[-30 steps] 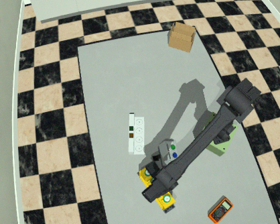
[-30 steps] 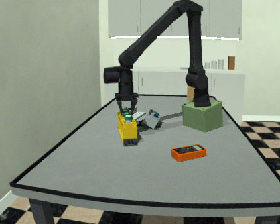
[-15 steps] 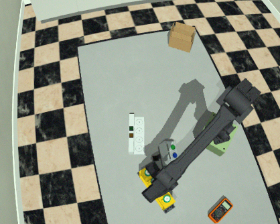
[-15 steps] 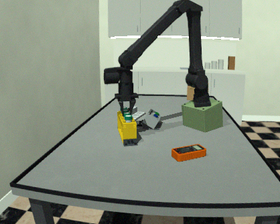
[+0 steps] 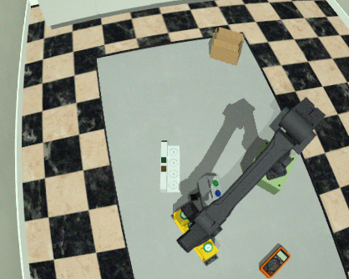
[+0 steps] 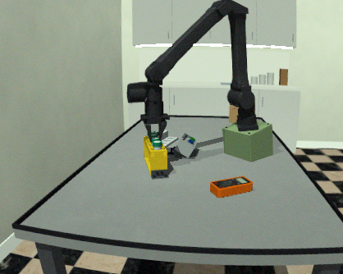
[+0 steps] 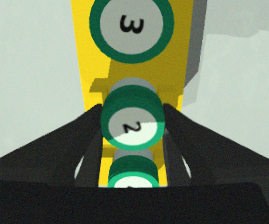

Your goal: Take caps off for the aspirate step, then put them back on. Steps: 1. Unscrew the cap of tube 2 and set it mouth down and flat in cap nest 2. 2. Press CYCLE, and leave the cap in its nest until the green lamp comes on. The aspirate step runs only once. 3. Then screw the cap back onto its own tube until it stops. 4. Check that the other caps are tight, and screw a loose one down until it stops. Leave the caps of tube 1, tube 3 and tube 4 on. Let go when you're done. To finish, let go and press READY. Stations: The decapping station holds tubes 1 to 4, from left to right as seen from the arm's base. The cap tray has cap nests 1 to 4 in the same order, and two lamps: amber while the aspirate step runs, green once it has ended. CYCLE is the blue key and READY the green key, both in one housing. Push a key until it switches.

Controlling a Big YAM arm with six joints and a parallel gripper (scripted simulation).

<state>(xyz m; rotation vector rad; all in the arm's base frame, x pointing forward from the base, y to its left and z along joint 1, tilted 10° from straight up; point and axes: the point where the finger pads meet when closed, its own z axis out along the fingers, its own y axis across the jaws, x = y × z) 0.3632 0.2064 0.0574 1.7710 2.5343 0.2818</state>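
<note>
My gripper is now right at the cap. From my hand the other things lie so: grey key housing (190 mm to the right, 100 mm behind, 60 mm below); green READY key (210 mm to the right, 120 mm behind, 50 mm below); blue cycle key (170 mm to the right, 120 mm behind, 50 mm below).
</note>
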